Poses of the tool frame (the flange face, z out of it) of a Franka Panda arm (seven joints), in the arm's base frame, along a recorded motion.
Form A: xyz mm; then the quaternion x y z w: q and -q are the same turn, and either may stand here.
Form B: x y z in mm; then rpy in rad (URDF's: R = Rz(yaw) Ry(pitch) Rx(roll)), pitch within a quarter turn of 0, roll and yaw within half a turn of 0. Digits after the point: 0 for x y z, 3 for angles.
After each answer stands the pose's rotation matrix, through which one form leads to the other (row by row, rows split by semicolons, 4 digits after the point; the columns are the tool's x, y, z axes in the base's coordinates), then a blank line. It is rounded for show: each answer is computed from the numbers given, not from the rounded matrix.
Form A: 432 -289 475 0.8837 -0.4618 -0.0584 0.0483
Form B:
432 -289 475 3.002 0.059 -0.967
0.5666 -0.8106 -0.1478; -0.8219 -0.5688 -0.0314; -0.0586 0.1393 -0.9885

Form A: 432 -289 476 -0.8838 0.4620 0.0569 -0.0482
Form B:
432 -289 476 3.003 0.056 -0.967
0.5667 -0.8111 -0.1451; -0.8220 -0.5685 -0.0326; -0.0560 0.1378 -0.9889

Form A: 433 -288 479 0.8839 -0.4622 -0.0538 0.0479
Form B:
433 -288 479 3.007 0.051 -0.967
0.5670 -0.8118 -0.1394; -0.8222 -0.5682 -0.0349; -0.0508 0.1344 -0.9896

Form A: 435 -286 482 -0.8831 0.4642 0.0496 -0.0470
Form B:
435 -286 482 3.012 0.044 -0.971
0.5641 -0.8152 -0.1312; -0.8245 -0.5646 -0.0370; -0.0440 0.1291 -0.9907

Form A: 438 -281 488 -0.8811 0.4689 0.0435 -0.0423
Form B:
438 -281 488 3.026 0.037 -0.980
0.5564 -0.8227 -0.1163; -0.8301 -0.5566 -0.0338; -0.0370 0.1153 -0.9926

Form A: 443 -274 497 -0.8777 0.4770 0.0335 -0.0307
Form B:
443 -274 497 3.056 0.030 -0.997
0.5427 -0.8353 -0.0881; -0.8394 -0.5430 -0.0219; -0.0295 0.0859 -0.9959

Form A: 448 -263 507 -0.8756 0.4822 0.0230 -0.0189
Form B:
448 -263 507 3.086 0.022 -1.007
0.5339 -0.8435 -0.0585; -0.8452 -0.5343 -0.0109; -0.0220 0.0553 -0.9982

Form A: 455 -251 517 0.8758 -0.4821 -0.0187 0.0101
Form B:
455 -251 517 3.106 0.023 -1.007
0.5344 -0.8442 -0.0425; -0.8449 -0.5349 0.0003; -0.0230 0.0357 -0.9991

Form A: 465 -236 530 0.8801 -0.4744 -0.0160 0.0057
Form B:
465 -236 530 3.116 0.023 -0.989
0.5493 -0.8349 -0.0336; -0.8353 -0.5498 0.0051; -0.0228 0.0252 -0.9994

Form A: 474 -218 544 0.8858 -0.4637 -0.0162 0.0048
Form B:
474 -218 544 3.118 0.024 -0.965
0.5694 -0.8214 -0.0332; -0.8217 -0.5699 0.0065; -0.0242 0.0235 -0.9994

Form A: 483 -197 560 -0.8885 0.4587 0.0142 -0.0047
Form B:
483 -197 560 3.120 0.021 -0.953
0.5788 -0.8149 -0.0295; -0.8152 -0.5792 0.0047; -0.0209 0.0214 -0.9996

